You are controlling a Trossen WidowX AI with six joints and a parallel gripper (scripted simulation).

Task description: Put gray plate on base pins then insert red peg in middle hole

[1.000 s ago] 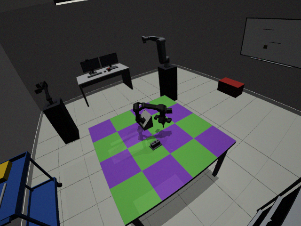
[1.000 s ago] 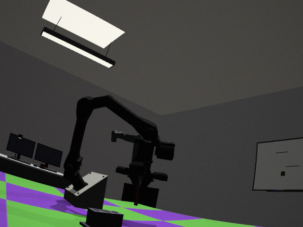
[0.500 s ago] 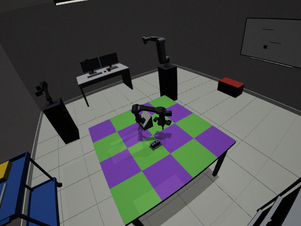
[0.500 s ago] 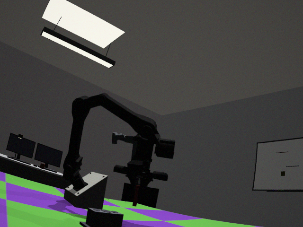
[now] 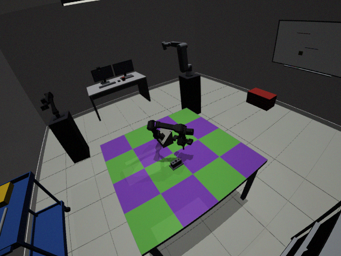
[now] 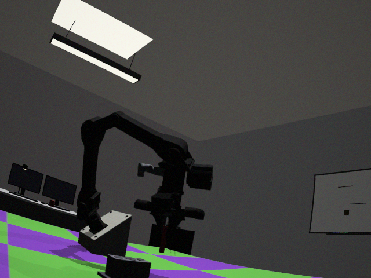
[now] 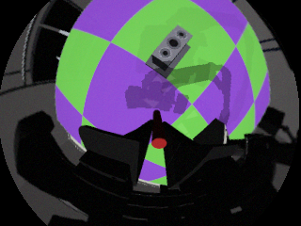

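Right now my gripper tip is 70 mm short of the gray plate, 130 mm to the left of it and 70 mm above it. The rest, counted from my gripper tip: dark base (70 mm ahead, 130 mm to the right, 110 mm below); red peg (right at my gripper tip).
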